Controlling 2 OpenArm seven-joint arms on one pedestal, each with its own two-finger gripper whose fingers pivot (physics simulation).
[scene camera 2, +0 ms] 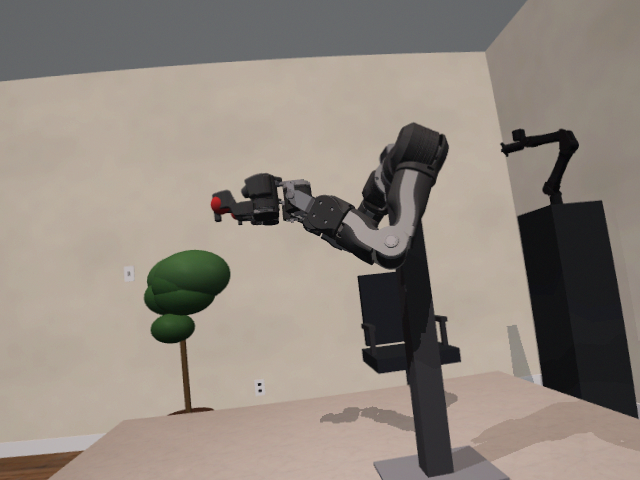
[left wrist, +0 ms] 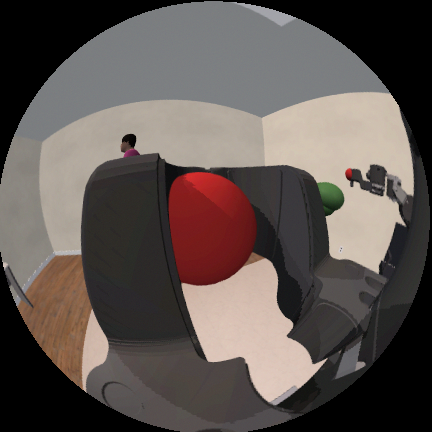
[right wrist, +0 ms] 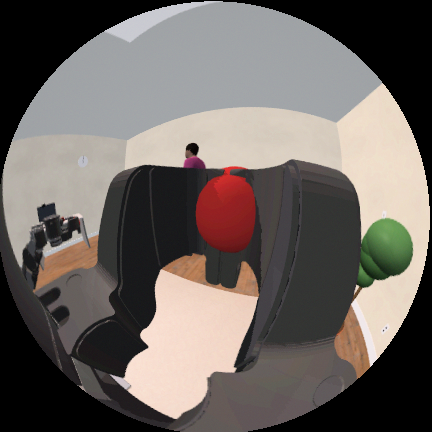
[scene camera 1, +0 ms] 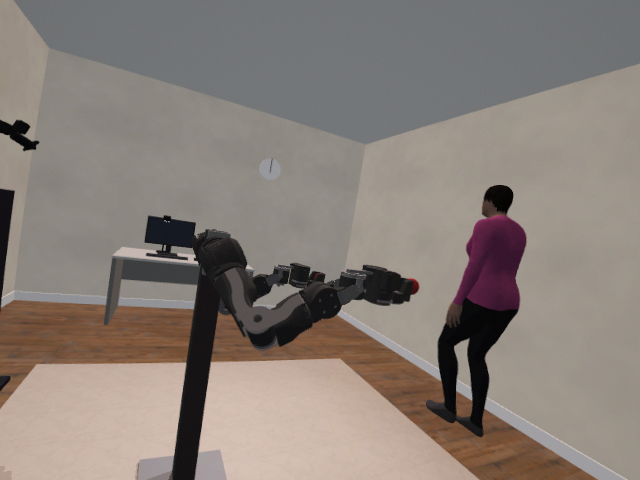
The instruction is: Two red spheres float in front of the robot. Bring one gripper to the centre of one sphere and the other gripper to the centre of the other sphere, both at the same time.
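One red sphere (scene camera 1: 316, 275) (scene camera 2: 215, 204) (left wrist: 215, 230) overlaps the fingertips of my left gripper (scene camera 1: 320, 279). In the left wrist view it bulges towards the palm side and hides where the tips meet. The other red sphere (scene camera 1: 415, 285) (left wrist: 349, 174) (right wrist: 227, 212) overlaps the tips of my right gripper (scene camera 1: 407, 289) (right wrist: 222, 265). In the right wrist view it shows on the palm side, with a sliver above the tips; in scene camera 1 it sticks out past them. Both grippers are shut with nothing gripped. In scene camera 2 the right sphere is mostly hidden.
A person in a magenta top (scene camera 1: 496, 258) (left wrist: 131, 153) (right wrist: 193, 163) stands beyond the grippers near the wall. A desk (scene camera 1: 160, 268) with a monitor (scene camera 1: 170, 231) stands behind the robot in scene camera 1. A potted tree (scene camera 2: 188, 279) and a chair (scene camera 2: 382, 310) show in scene camera 2.
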